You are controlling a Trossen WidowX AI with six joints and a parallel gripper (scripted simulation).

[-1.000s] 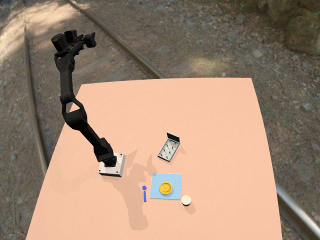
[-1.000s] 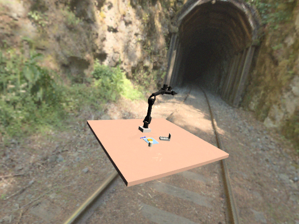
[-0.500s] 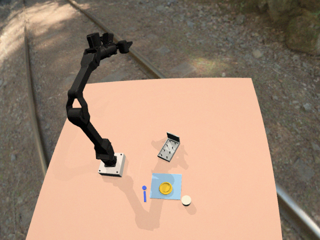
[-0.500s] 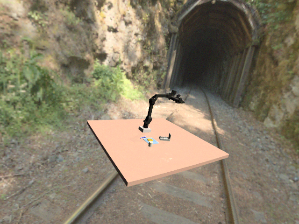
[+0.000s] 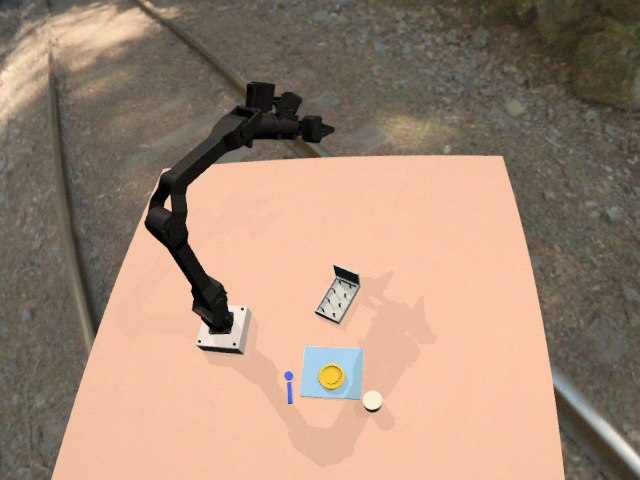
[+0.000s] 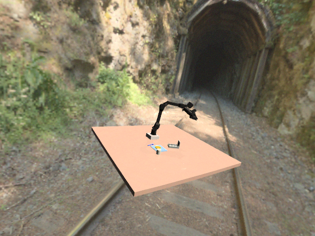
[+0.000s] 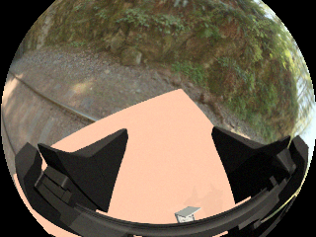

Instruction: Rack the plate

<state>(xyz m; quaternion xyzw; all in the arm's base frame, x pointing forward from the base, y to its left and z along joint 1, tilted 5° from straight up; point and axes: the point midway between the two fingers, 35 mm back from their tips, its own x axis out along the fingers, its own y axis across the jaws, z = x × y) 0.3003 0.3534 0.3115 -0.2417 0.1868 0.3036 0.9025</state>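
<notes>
My gripper tip is now 3 cm past the yellow plate, 53 cm to the left of it and 30 cm above it. Round my gripper tip: dish rack: 1 cm behind, 32 cm to the right, 29 cm below; then blue spoon: 14 cm behind, 55 cm to the right, 31 cm below; then light blue mat: 3 cm behind, 52 cm to the right, 32 cm below.
</notes>
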